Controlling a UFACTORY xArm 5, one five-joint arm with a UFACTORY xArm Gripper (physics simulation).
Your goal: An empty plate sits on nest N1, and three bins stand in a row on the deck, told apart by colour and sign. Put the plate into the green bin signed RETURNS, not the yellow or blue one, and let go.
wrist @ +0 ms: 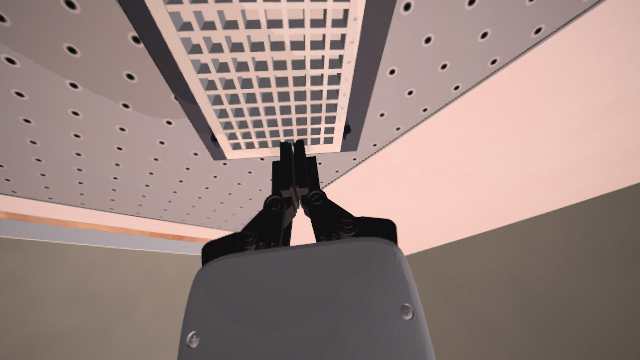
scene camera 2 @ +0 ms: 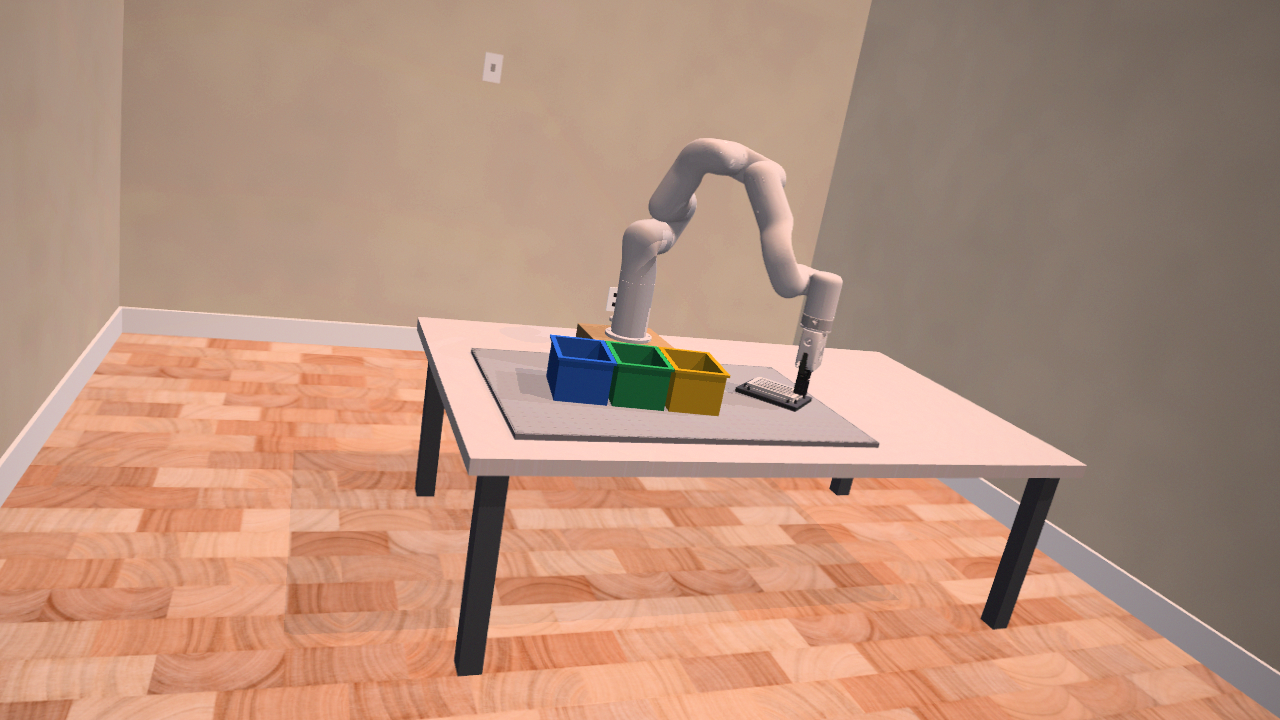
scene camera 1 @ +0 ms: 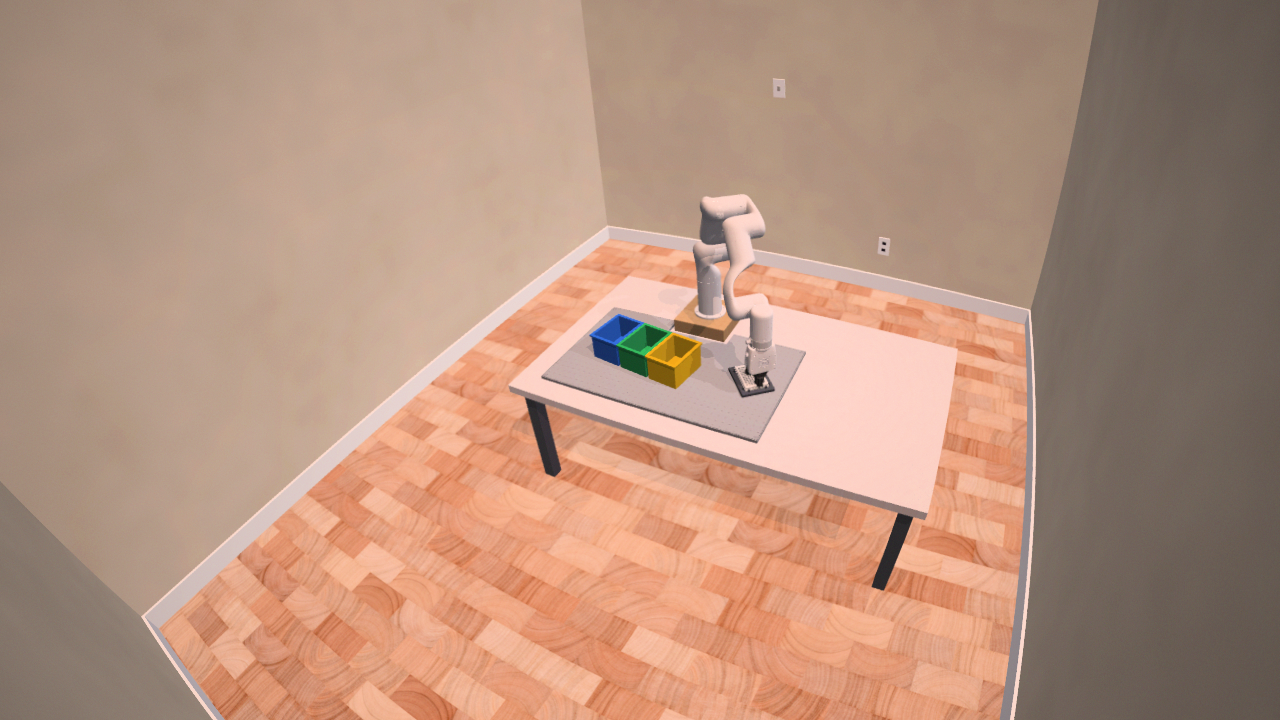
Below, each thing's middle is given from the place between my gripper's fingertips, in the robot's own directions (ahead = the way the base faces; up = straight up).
I see my gripper 5 cm past the white plate [scene camera 2: 761,385], 4 cm to the left of it and 1 cm above it.
